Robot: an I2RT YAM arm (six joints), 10 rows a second.
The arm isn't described. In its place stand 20 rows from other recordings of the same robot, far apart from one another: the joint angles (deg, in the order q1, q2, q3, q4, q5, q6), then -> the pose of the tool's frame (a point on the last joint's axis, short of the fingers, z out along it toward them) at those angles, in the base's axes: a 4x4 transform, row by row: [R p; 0 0 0 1], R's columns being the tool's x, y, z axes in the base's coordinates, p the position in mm.
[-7.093, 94.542, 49.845, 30.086, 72.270, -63.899] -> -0.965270 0.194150 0.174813 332.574; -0.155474 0.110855 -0.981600 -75.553; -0.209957 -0.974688 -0.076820 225.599; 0 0 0 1
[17.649, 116.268, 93.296, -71.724, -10.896, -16.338] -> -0.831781 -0.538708 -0.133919 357.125; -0.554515 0.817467 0.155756 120.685; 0.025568 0.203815 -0.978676 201.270; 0 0 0 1
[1.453, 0.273, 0.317, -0.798, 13.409, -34.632] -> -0.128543 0.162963 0.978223 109.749; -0.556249 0.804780 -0.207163 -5.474; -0.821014 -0.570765 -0.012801 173.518; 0 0 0 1
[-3.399, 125.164, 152.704, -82.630, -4.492, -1.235] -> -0.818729 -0.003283 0.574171 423.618; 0.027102 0.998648 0.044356 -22.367; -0.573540 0.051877 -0.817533 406.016; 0 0 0 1
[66.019, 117.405, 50.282, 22.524, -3.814, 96.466] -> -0.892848 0.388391 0.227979 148.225; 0.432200 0.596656 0.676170 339.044; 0.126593 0.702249 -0.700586 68.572; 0 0 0 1
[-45.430, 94.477, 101.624, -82.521, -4.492, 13.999] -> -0.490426 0.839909 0.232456 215.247; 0.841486 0.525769 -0.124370 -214.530; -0.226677 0.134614 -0.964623 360.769; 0 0 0 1
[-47.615, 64.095, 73.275, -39.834, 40.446, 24.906] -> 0.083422 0.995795 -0.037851 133.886; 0.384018 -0.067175 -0.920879 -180.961; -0.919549 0.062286 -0.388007 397.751; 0 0 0 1
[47.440, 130.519, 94.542, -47.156, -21.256, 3.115] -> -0.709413 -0.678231 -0.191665 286.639; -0.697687 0.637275 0.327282 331.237; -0.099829 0.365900 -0.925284 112.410; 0 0 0 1
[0.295, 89.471, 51.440, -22.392, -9.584, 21.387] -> -0.841613 0.235896 0.485840 301.326; 0.355247 0.919369 0.168997 7.479; -0.406800 0.314823 -0.857554 178.924; 0 0 0 1
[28.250, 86.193, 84.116, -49.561, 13.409, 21.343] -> -0.764768 -0.059370 0.641565 283.064; -0.009026 0.996635 0.081468 142.724; -0.644243 0.056514 -0.762730 342.823; 0 0 0 1
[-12.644, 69.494, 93.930, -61.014, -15.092, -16.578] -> -0.559385 -0.158884 0.813538 209.648; -0.156838 0.984017 0.084337 -37.531; -0.813935 -0.080416 -0.575363 452.168; 0 0 0 1
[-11.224, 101.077, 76.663, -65.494, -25.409, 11.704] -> -0.924950 0.370475 0.084940 315.661; 0.370354 0.828217 0.420588 -47.067; 0.085468 0.420481 -0.903267 219.797; 0 0 0 1
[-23.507, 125.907, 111.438, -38.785, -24.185, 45.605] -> -0.414679 0.622346 0.663873 455.840; 0.891174 0.425257 0.158004 -182.366; -0.183984 0.657147 -0.730964 238.898; 0 0 0 1
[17.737, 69.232, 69.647, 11.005, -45.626, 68.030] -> -0.745898 -0.504263 0.435149 247.399; 0.442343 0.113405 0.889647 105.848; -0.497965 0.856071 0.138469 441.702; 0 0 0 1
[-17.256, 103.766, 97.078, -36.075, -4.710, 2.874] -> -0.635654 0.270280 0.723113 395.771; 0.249774 0.958329 -0.138633 -119.874; -0.730450 0.092493 -0.676675 326.643; 0 0 0 1
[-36.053, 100.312, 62.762, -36.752, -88.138, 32.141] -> -0.765173 0.245137 0.595330 278.360; 0.578394 -0.144419 0.802872 -158.623; 0.282791 0.958671 -0.031280 199.137; 0 0 0 1
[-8.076, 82.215, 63.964, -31.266, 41.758, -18.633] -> -0.883843 0.264346 0.385932 294.672; -0.115315 0.676436 -0.727418 -65.758; -0.453348 -0.687427 -0.567379 278.838; 0 0 0 1
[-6.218, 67.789, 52.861, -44.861, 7.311, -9.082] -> -0.875330 0.033336 0.482376 225.565; -0.062122 0.981599 -0.180564 -29.133; -0.479519 -0.188019 -0.857152 258.311; 0 0 0 1
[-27.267, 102.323, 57.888, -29.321, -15.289, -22.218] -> -0.932346 0.025718 0.360651 291.940; 0.070194 0.991364 0.110769 -139.907; -0.354687 0.128590 -0.926100 138.723; 0 0 0 1
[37.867, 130.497, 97.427, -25.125, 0.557, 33.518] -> -0.896046 -0.137891 0.422005 384.870; 0.002727 0.948816 0.315817 298.820; -0.443953 0.284138 -0.849807 137.709; 0 0 0 1
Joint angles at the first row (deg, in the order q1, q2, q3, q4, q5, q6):
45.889, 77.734, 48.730, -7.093, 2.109, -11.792
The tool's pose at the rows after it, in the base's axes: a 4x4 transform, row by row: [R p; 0 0 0 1], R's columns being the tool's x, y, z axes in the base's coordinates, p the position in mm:
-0.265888 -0.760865 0.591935 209.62; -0.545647 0.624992 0.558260 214.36; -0.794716 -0.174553 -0.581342 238.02; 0 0 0 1
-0.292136 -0.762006 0.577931 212.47; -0.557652 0.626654 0.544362 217.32; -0.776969 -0.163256 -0.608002 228.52; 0 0 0 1
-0.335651 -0.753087 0.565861 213.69; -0.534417 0.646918 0.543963 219.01; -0.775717 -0.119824 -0.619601 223.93; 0 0 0 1
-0.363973 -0.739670 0.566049 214.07; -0.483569 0.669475 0.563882 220.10; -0.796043 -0.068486 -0.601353 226.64; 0 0 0 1
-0.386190 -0.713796 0.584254 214.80; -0.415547 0.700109 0.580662 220.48; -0.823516 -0.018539 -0.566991 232.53; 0 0 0 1
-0.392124 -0.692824 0.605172 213.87; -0.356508 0.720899 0.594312 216.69; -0.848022 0.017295 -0.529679 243.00; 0 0 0 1
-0.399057 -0.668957 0.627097 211.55; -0.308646 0.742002 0.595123 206.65; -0.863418 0.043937 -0.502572 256.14; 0 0 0 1
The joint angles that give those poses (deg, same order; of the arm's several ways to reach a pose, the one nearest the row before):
45.888, 78.762, 48.730, -5.539, 2.087, -10.896
45.888, 80.706, 48.729, -5.497, 2.065, -10.284
45.889, 81.669, 48.731, -5.366, 1.585, -7.530
45.888, 81.494, 48.751, -4.228, 0.797, -4.317
45.845, 80.880, 48.751, -2.416, 0.841, -0.710
45.474, 79.003, 48.752, -1.737, 0.842, 1.694
44.425, 75.875, 48.752, -3.050, 0.798, 3.377

